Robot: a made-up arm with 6 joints. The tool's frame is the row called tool.
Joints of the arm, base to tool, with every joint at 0 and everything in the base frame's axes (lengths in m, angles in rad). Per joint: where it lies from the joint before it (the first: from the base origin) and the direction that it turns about. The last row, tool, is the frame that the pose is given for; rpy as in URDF.
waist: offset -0.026 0.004 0.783 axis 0 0 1
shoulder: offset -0.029 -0.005 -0.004 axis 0 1 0
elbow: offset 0.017 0.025 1.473 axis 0 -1 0
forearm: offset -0.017 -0.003 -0.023 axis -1 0 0
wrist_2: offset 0.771 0.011 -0.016 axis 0 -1 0
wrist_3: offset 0.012 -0.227 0.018 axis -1 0 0
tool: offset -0.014 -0.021 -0.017 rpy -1.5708 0 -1.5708
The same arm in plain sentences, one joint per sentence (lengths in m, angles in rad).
The arm has six revolute joints in a row. What follows holds with every joint at zero, and every direction is one of the base frame's. Joint 1 sits 0.026 m along -x and 0.004 m along +y and 0.783 m along +z from the base frame's origin and turns about +z. Joint 2 sits 0.029 m along -x and 0.005 m along -y and 0.004 m along -z from joint 1 and turns about +y. Joint 3 sits 0.017 m along +x and 0.025 m along +y and 1.473 m along +z from joint 2 and turns about -y. Joint 4 sits 0.017 m along -x and 0.003 m along -y and 0.023 m along -z from joint 3 and turns about -x. Joint 5 sits 0.771 m along +x and 0.011 m along +y and 0.016 m along -z from joint 4 and turns about -y. Joint 6 sits 0.012 m along +x and 0.227 m along -y and 0.018 m along +z from joint 5 and turns about -x. The tool frame, which is the frame that the pose is given for, sits 0.014 m along -x and 0.021 m along -y and 0.017 m along -z from joint 6; its axes are the base frame's turned by roll -1.5708, pitch 0 and yaw -1.5708 rad (as in URDF: about the fixed x, then y, then z).
